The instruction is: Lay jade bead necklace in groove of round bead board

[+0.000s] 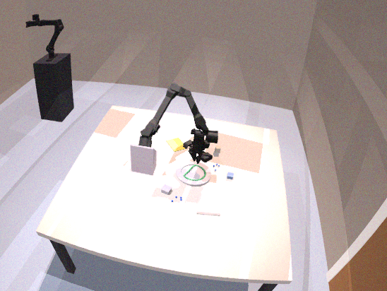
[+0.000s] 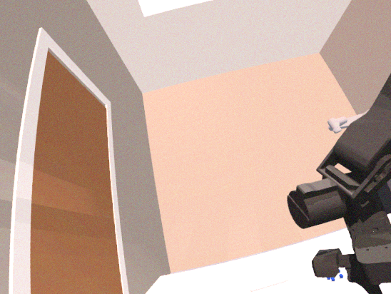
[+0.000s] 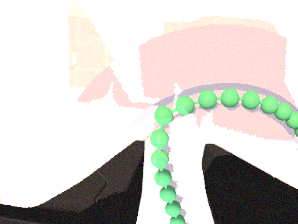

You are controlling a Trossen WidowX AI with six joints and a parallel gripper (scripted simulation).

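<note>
Right now the round white bead board is 60 mm to the right of my gripper tip and 30 mm below it. The rest, counted from my gripper tip: yellow sheet (190 mm to the left, 150 mm behind, 40 mm below); then blue block (210 mm ahead, 30 mm to the right, 30 mm below); then cream block (190 mm to the left, 120 mm ahead, 20 mm below).
</note>
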